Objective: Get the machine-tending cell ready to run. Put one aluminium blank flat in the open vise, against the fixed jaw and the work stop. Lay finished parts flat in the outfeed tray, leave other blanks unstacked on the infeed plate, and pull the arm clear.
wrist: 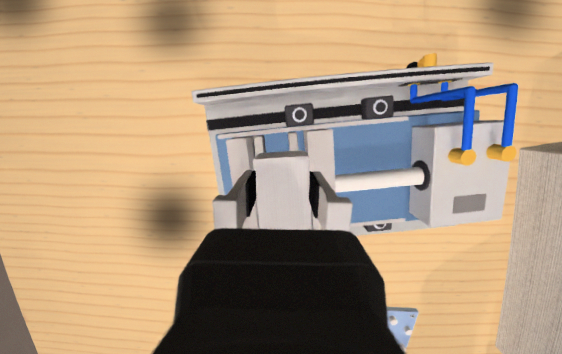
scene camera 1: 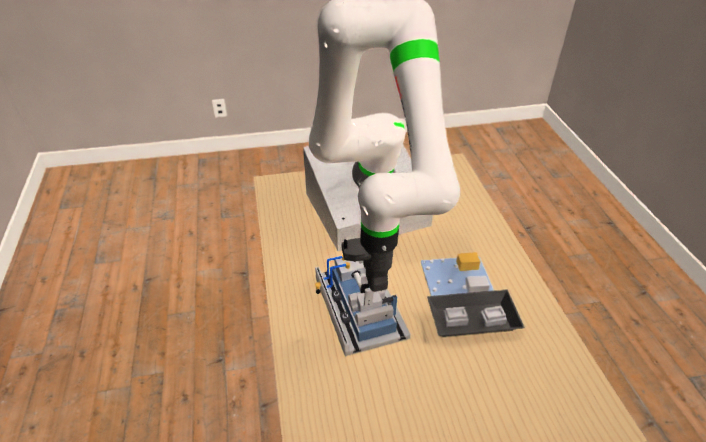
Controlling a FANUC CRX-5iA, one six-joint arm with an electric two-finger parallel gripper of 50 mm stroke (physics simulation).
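Frame: origin at the arm's base, x left, y back, z up, level; metres.
Where they show: gripper, fingertip midpoint: [wrist: 282, 184] [scene camera 1: 366, 298].
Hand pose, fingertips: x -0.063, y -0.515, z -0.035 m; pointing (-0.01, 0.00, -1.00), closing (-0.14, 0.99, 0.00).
Things, the pixels of their top centre, and the offset from my fingertips. "spot": a spot on its surface instead.
- grey aluminium blank at its top centre: [wrist: 283, 197] [scene camera 1: 369, 297] dz +0.002, dx +0.009, dy +0.002 m
- vise at its top centre: [wrist: 365, 182] [scene camera 1: 361, 284] dz -0.015, dx -0.009, dy +0.067 m
- blue work stop at a spot on its surface: [scene camera 1: 394, 305] spot: dz -0.048, dx +0.081, dy +0.013 m
- grey blank at its top centre: [scene camera 1: 478, 281] dz -0.070, dx +0.343, dy +0.113 m
- light-blue infeed plate at its top centre: [scene camera 1: 457, 277] dz -0.106, dx +0.296, dy +0.164 m
- yellow-orange block at its top centre: [scene camera 1: 469, 257] dz -0.071, dx +0.338, dy +0.213 m
- side rail at its top centre: [wrist: 344, 79] [scene camera 1: 331, 303] dz -0.065, dx -0.095, dy +0.045 m
My gripper [scene camera 1: 368, 297] [wrist: 282, 184] is shut on a grey aluminium blank [wrist: 282, 185], one finger on each side. The blank is over the gap between the jaws of the vise [scene camera 1: 377, 329] [wrist: 370, 145]; its exact height and contact with the fixed jaw [scene camera 1: 376, 314] [wrist: 240, 150] are unclear. The blue work stop [scene camera 1: 394, 305] stands at the vise's right side in the scene view. Two finished parts [scene camera 1: 456, 316] [scene camera 1: 493, 314] lie in the dark outfeed tray [scene camera 1: 468, 300]. Another grey blank [scene camera 1: 477, 283] rests on the light-blue infeed plate [scene camera 1: 442, 270] [wrist: 402, 316].
A yellow-orange block [scene camera 1: 468, 261] is at the infeed plate's back right. Blue pipes [scene camera 1: 329, 268] [wrist: 468, 120] rise at the vise's rear, beside its actuator block [wrist: 462, 180]. A side rail [scene camera 1: 333, 312] [wrist: 345, 82] runs along the vise. The grey robot pedestal [scene camera 1: 325, 192] [wrist: 535, 250] stands behind.
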